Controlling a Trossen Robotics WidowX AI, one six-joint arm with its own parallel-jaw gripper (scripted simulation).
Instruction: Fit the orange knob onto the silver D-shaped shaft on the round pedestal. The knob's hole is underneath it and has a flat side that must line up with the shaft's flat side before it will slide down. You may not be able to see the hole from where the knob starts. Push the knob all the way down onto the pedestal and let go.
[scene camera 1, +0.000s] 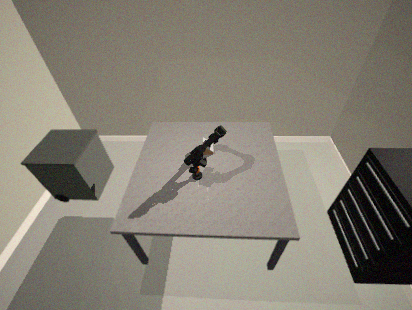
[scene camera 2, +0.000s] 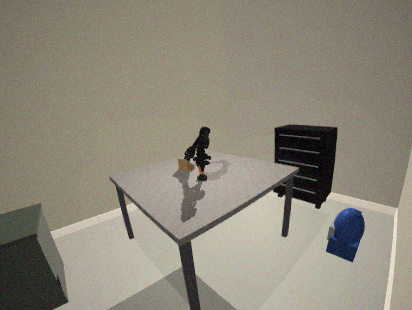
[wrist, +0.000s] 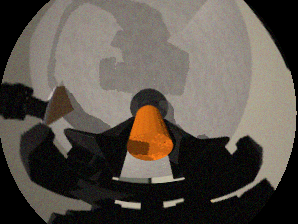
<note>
In view: my gripper (wrist: 148, 120) and an orange knob (wrist: 149, 139).
</note>
